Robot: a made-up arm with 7 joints. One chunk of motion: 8 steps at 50 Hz.
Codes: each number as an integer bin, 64 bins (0 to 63) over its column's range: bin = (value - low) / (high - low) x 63, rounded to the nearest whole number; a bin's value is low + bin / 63 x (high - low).
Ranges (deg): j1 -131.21..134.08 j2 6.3..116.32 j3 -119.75..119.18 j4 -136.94..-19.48 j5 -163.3..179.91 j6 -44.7..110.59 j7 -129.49..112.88
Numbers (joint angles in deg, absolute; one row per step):
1: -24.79 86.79 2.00 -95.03 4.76 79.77 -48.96
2: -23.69 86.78 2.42 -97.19 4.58 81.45 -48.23
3: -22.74 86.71 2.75 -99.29 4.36 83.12 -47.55
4: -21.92 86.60 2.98 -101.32 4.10 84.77 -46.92
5: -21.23 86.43 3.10 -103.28 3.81 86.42 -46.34
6: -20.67 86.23 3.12 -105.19 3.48 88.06 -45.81
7: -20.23 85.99 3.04 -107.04 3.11 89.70 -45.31
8: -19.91 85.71 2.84 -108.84 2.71 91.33 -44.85
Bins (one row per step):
1: 25 46 32 22 31 50 21
2: 26 46 32 21 31 51 21
3: 26 46 32 20 31 52 21
4: 26 46 32 19 31 53 21
5: 26 46 32 18 31 53 22
6: 26 46 32 17 31 54 22
7: 26 46 32 16 31 55 22
8: 26 45 32 15 30 55 22

